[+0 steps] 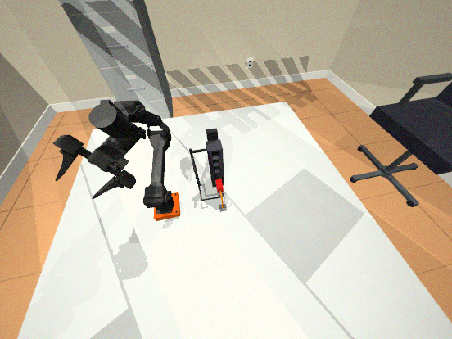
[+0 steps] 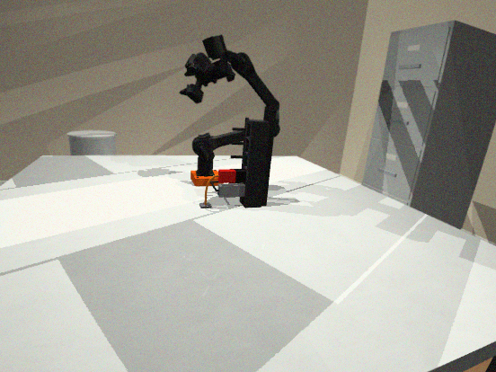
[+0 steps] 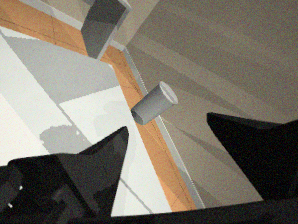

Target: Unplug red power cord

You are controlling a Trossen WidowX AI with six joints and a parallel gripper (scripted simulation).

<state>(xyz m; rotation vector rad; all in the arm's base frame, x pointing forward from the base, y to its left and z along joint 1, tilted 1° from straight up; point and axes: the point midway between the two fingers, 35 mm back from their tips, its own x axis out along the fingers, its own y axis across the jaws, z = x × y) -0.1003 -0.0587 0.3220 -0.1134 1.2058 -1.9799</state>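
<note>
Right now my gripper tip is 350 mm short of the red plug, 140 mm to the right of it and 240 mm above it.
</note>
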